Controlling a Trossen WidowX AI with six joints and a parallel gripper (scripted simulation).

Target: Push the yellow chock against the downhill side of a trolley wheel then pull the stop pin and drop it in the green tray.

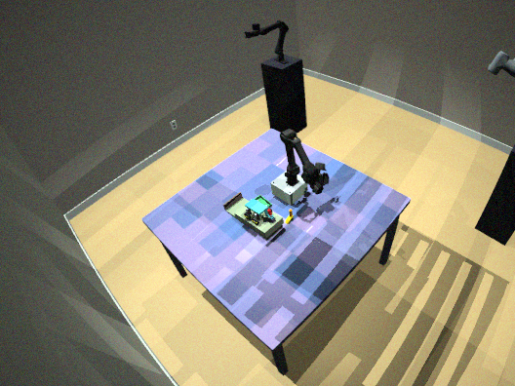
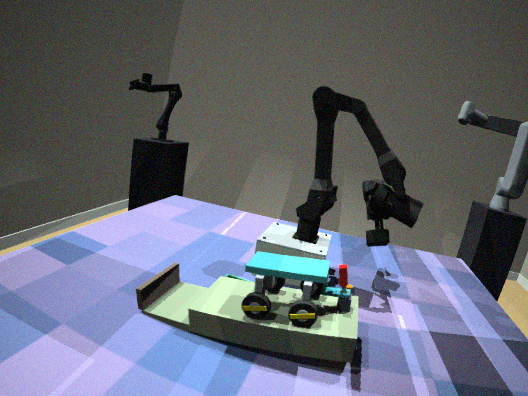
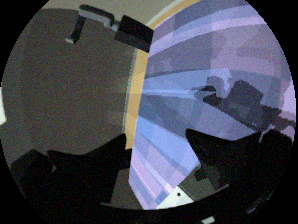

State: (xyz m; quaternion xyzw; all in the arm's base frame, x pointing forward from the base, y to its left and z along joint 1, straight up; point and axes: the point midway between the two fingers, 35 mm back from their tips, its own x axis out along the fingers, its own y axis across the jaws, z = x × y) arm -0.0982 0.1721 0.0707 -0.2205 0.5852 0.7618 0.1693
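Now: the yellow chock 31 cm ahead of my gripper tip, 3 cm to the right of it and 13 cm below it. The rest, counted from my gripper tip: trolley (45 cm ahead, 15 cm to the right, 4 cm below); then pale green ramp (45 cm ahead, 16 cm to the right, 11 cm below); then red-headed stop pin (43 cm ahead, 6 cm to the right, 2 cm below).
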